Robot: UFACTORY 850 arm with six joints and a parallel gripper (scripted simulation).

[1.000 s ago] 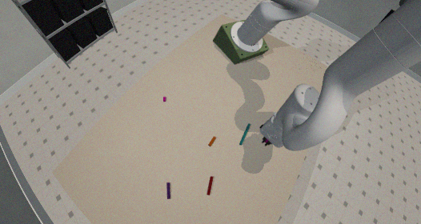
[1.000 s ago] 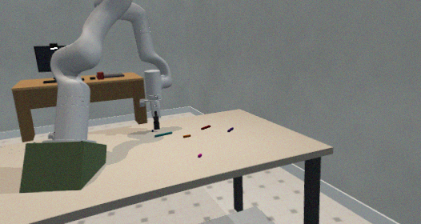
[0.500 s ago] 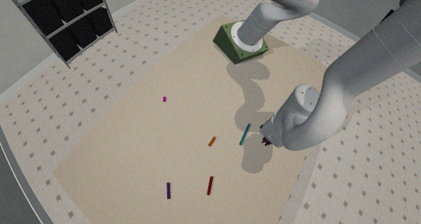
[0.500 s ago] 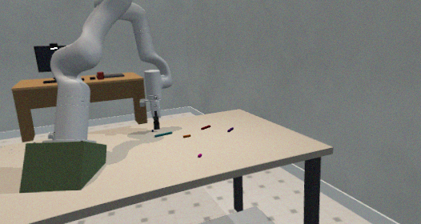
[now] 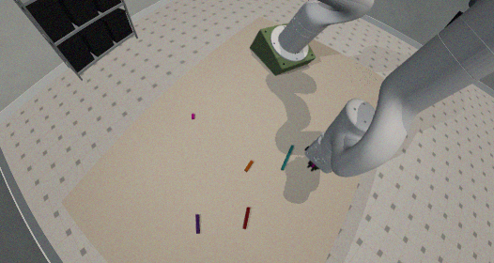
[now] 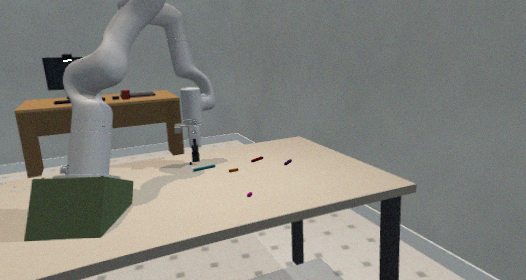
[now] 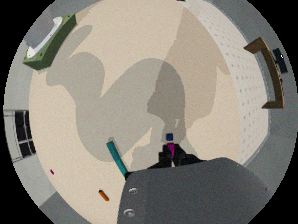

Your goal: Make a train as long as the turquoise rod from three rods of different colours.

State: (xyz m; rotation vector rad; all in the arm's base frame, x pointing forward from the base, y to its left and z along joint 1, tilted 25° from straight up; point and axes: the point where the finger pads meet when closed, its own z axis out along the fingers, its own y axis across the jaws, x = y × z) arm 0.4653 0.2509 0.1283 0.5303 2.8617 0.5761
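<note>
The blue rod lies 2 cm behind my hand, 1 cm to the left of it and 3 cm below it. Round my hand: red rod: 25 cm ahead, 12 cm to the right, 3 cm below; turquoise rod: 9 cm to the right, 3 cm below; orange rod: 10 cm ahead, 20 cm to the right, 3 cm below.
</note>
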